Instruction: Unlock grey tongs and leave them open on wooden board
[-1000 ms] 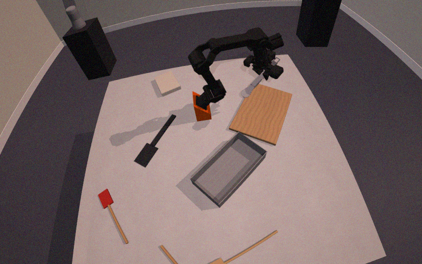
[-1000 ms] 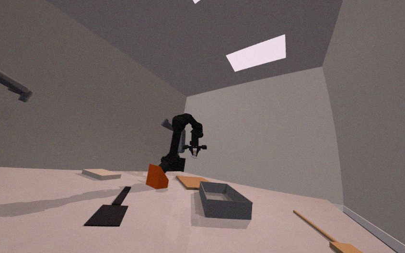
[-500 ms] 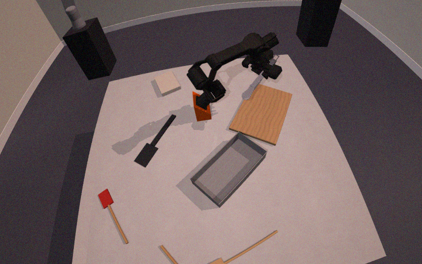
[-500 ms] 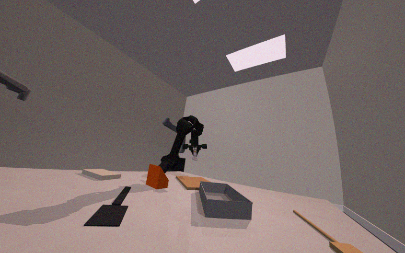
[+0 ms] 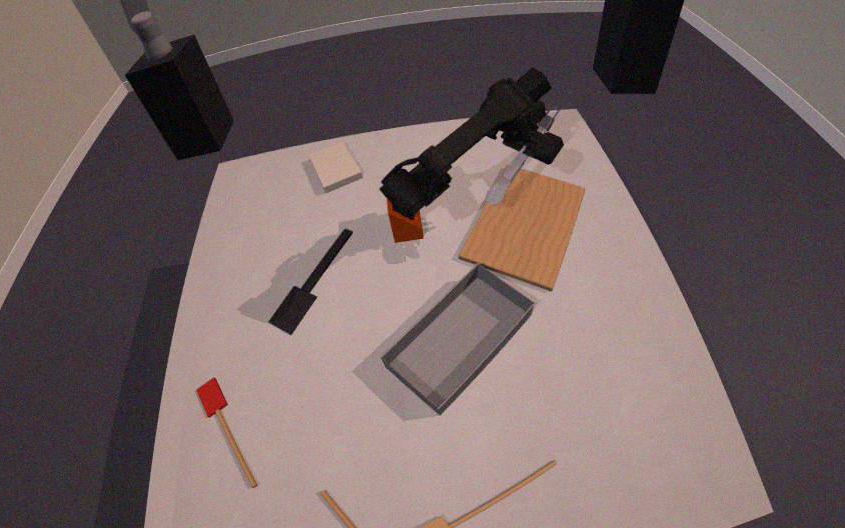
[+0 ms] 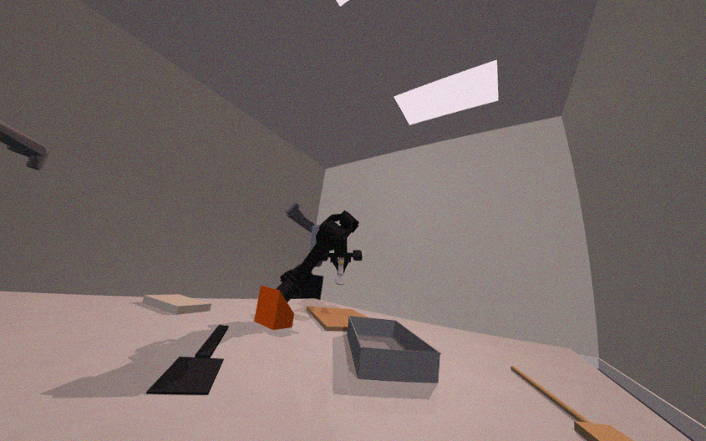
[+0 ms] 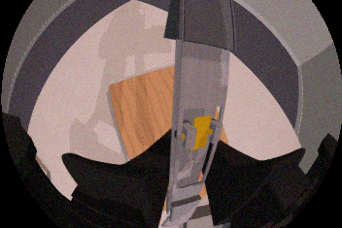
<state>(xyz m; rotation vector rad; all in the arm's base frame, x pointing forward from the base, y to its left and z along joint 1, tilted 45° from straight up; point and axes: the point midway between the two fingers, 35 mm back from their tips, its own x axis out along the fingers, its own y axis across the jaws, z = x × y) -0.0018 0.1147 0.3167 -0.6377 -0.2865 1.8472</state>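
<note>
My gripper tip is 10 mm past the yellow lock slider and 40 mm below it. Also, from my gripper tip: wooden board: 40 mm ahead, 190 mm below; pale slab: 260 mm behind, 530 mm to the right, 180 mm below; grey roasting tin: 350 mm ahead, 220 mm to the right, 170 mm below.
</note>
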